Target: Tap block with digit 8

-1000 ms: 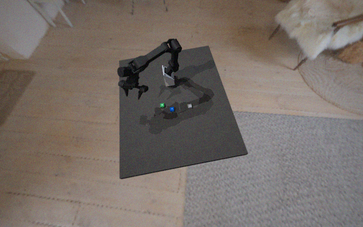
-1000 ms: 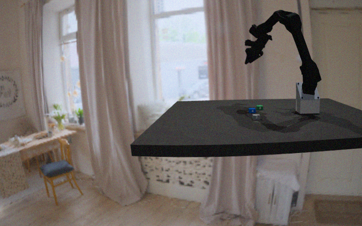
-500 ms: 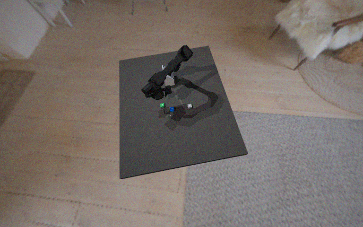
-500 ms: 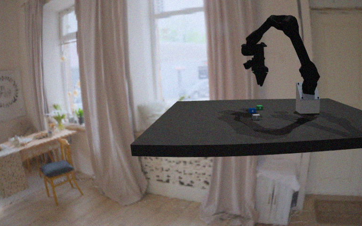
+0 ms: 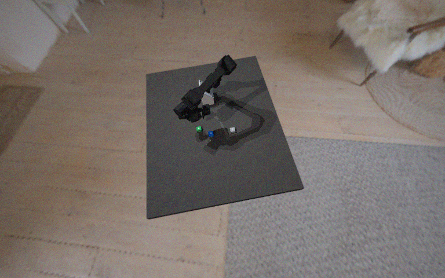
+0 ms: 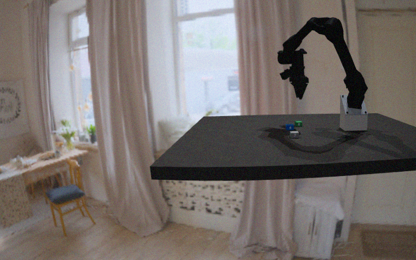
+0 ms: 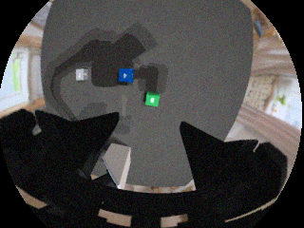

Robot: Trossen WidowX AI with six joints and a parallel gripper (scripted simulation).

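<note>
Now: gripper tip 120 mm above the green block. Also, from my gripper tip: blue block 40 mm ahead, 80 mm to the left, 120 mm below; then white block 30 mm ahead, 220 mm to the left, 120 mm below.
</note>
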